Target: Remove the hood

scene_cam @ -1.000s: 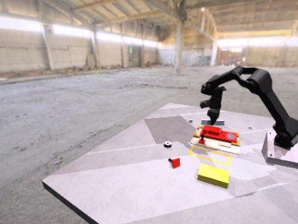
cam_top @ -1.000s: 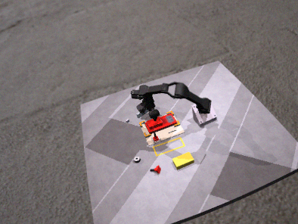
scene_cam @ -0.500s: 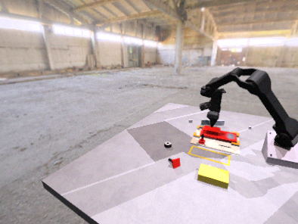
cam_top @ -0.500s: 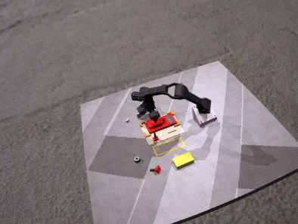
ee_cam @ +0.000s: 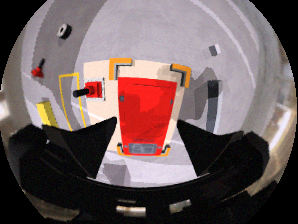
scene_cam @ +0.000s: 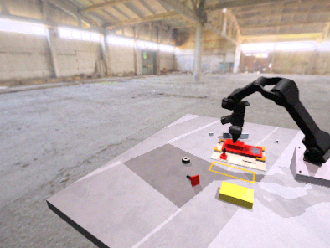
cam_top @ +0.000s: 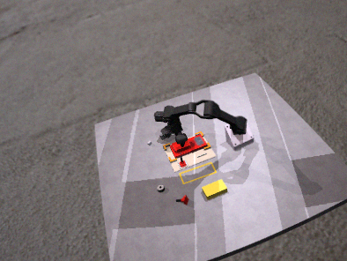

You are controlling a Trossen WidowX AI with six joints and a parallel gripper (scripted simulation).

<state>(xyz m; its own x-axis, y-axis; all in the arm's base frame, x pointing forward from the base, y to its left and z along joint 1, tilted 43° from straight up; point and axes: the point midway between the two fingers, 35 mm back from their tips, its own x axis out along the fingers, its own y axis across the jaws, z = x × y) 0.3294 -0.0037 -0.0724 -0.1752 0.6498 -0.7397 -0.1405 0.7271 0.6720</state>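
The red hood is 20 mm below my gripper tip. From my gripper tip the other things lie so: yellow block (370 mm to the left, 100 mm behind, 50 mm below); dark wheel (260 mm to the left, 160 mm ahead, 60 mm below).
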